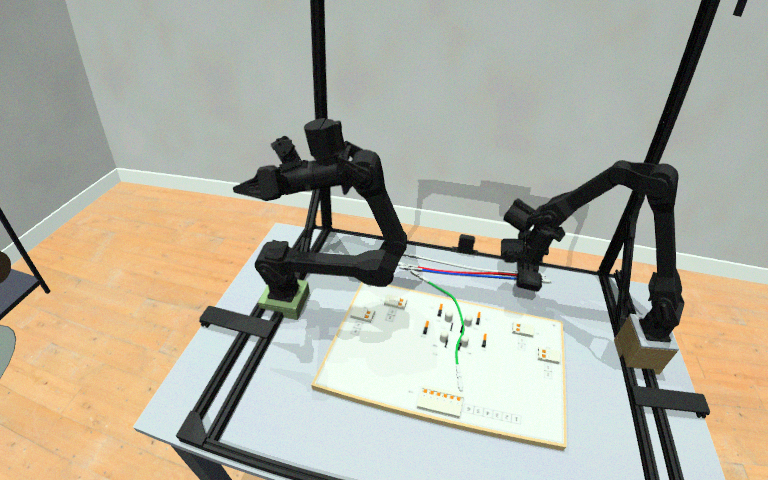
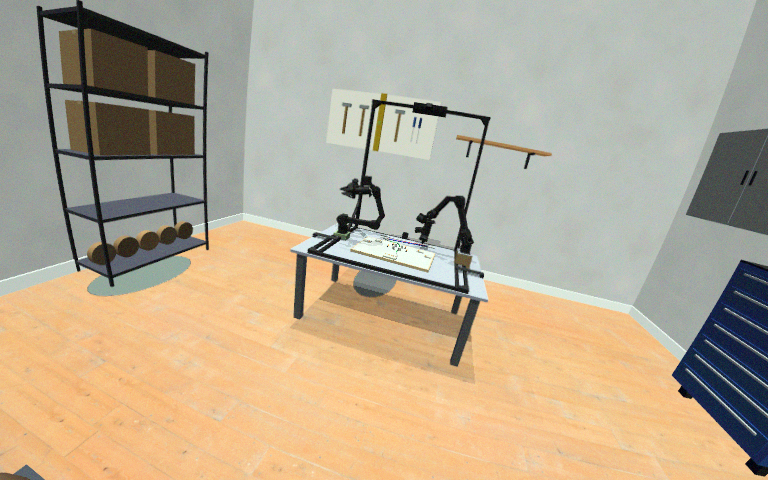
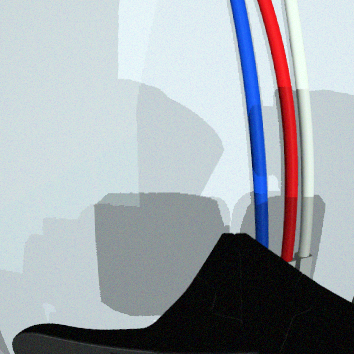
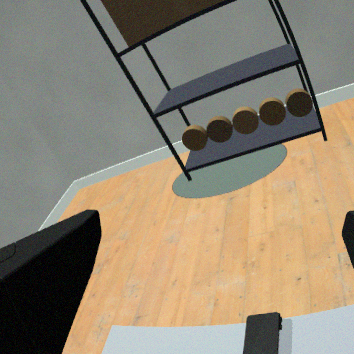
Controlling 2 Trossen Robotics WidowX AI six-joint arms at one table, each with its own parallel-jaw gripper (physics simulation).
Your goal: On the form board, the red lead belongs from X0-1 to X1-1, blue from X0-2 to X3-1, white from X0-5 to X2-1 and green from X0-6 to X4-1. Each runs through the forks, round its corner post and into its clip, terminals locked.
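Frame: origin at the left arm's base, x ahead, y left, z up, level; metres.
Seen in the pictures: left gripper, fingertip midpoint: (image 2: 422, 243) (image 3: 232, 244); right gripper, fingertip midpoint: (image 1: 241, 188) (image 2: 340, 191) (image 4: 228, 224); left arm's base, link origin: (image 1: 654, 330) (image 2: 464, 252); right arm's base, link origin: (image 1: 283, 291) (image 2: 342, 232).
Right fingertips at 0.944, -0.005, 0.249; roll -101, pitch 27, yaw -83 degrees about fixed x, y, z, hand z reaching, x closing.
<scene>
Offsets run from my right fingertips to a thing's top centre, as dx, dy, dz. "spot": to the spot under its first point.
The white form board {-0.466, +0.065, -0.331} (image 1: 515, 390) (image 2: 420, 259) lies on the table. The green lead {spot: -0.472, -0.081, -0.326} (image 1: 454, 305) runs from behind the board, between the corner posts {-0.454, -0.036, -0.304} (image 1: 449, 316), and its terminal lies loose just short of the X0 connector {spot: -0.448, +0.201, -0.322} (image 1: 439, 402). The red lead (image 1: 468, 271) (image 3: 288, 123), blue lead (image 1: 468, 276) (image 3: 254, 123) and white lead (image 1: 449, 262) (image 3: 305, 123) lie side by side on the table behind the board. My left gripper (image 1: 530, 282) (image 3: 232, 244) is shut, down at their right ends, and its fingers hide the blue and red terminals. My right gripper (image 1: 239, 189) (image 4: 228, 224) is open and empty, high at the left.
White clips stand at the board's left (image 1: 363, 313) and right (image 1: 523, 329). A black frame (image 1: 239, 343) rims the table, with a mast (image 1: 318, 57) at the back. A shelf rack (image 4: 168, 144) stands on the floor away from the table.
</scene>
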